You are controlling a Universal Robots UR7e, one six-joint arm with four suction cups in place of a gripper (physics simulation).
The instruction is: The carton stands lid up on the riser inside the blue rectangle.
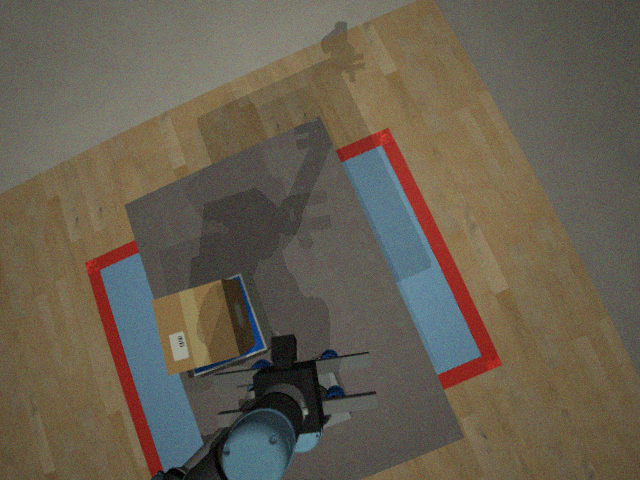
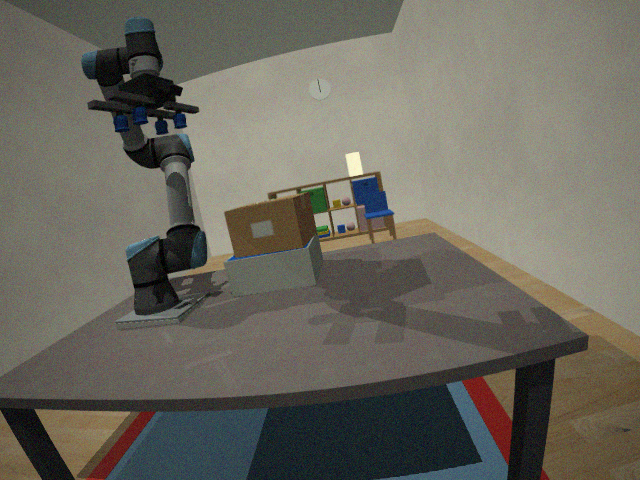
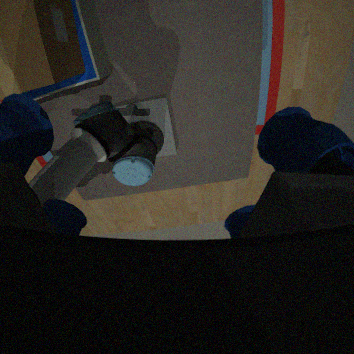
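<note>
The brown carton (image 1: 206, 325) (image 2: 268, 227) (image 3: 22, 55) stands upright on the pale grey riser (image 2: 273, 273). Its top face shows a pale tape strip and a white label. The blue rectangle (image 1: 258, 341) (image 3: 89, 67) on the riser shows along the carton's dark right side and as a thin line at its lower edge. The carton hides the rectangle's other edges. My suction gripper (image 1: 293, 374) (image 2: 150, 121) (image 3: 156, 176) is open. Its four blue cups hang in free air, higher than the carton and off to its side, touching nothing.
The grey table (image 1: 361, 289) (image 2: 258, 356) bears the riser and the arm's base plate (image 2: 152, 319). Arm shadows lie across the table. A red-bordered blue rug (image 1: 449, 320) lies on the wooden floor below. A blue chair (image 2: 378, 213) and a shelf unit stand far behind.
</note>
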